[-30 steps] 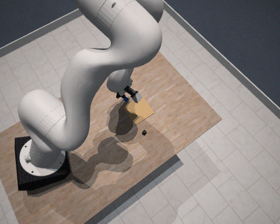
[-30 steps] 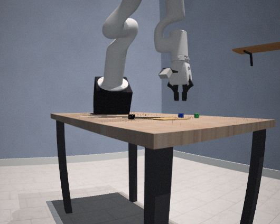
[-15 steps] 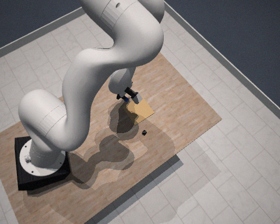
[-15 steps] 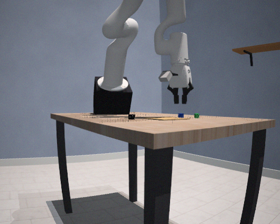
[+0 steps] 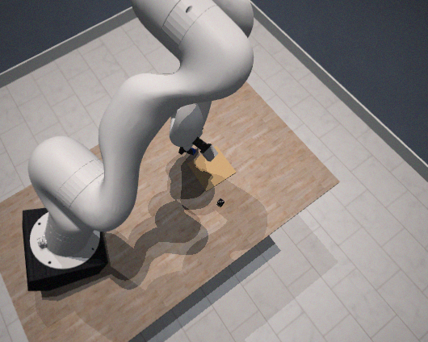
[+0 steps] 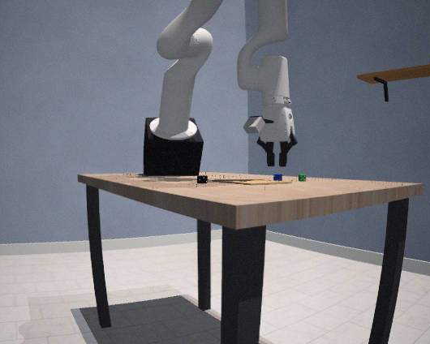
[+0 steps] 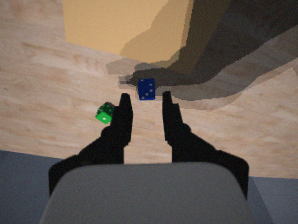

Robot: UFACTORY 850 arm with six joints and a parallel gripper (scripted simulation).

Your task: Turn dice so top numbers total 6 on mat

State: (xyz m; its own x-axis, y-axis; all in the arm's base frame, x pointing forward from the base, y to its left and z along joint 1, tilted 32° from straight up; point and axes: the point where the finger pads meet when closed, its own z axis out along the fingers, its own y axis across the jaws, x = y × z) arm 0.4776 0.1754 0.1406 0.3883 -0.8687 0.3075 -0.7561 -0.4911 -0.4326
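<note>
My hand is 50 mm above the blue die and 10 mm to the right of it. Round my hand: black die (230 mm to the right, 50 mm below); then tan mat (90 mm to the right, 60 mm below, 40 mm ahead); then green die (70 mm to the left, 50 mm below, 40 mm ahead).
</note>
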